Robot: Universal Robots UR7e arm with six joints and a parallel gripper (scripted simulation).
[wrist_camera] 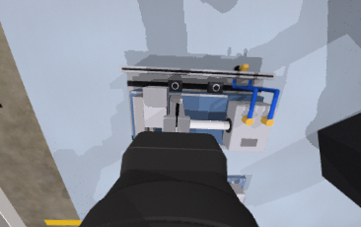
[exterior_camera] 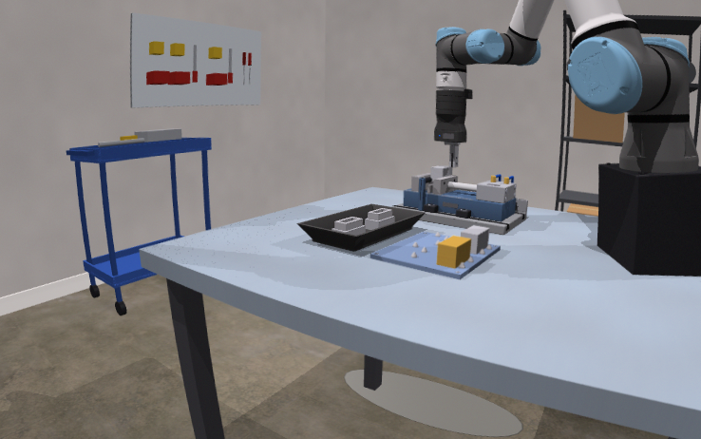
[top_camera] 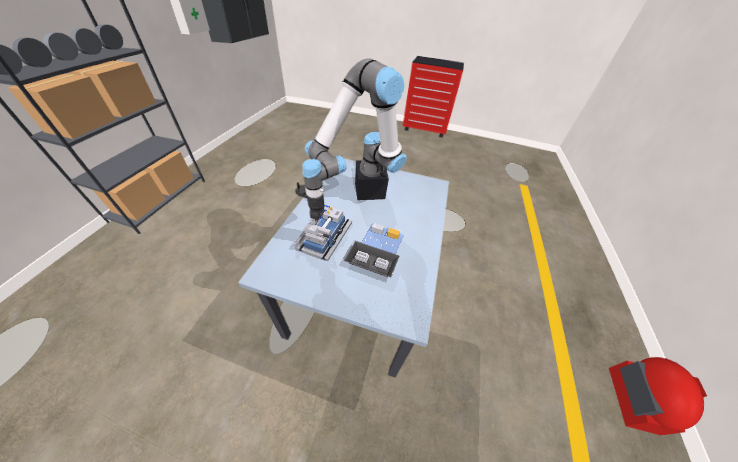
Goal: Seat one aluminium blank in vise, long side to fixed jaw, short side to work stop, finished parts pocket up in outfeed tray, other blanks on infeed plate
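My gripper is now 10 cm above the vise, 4 cm to the right of it and 3 cm past it. Round my hand: brass blank: 40 cm to the left, 12 cm behind, 11 cm below.
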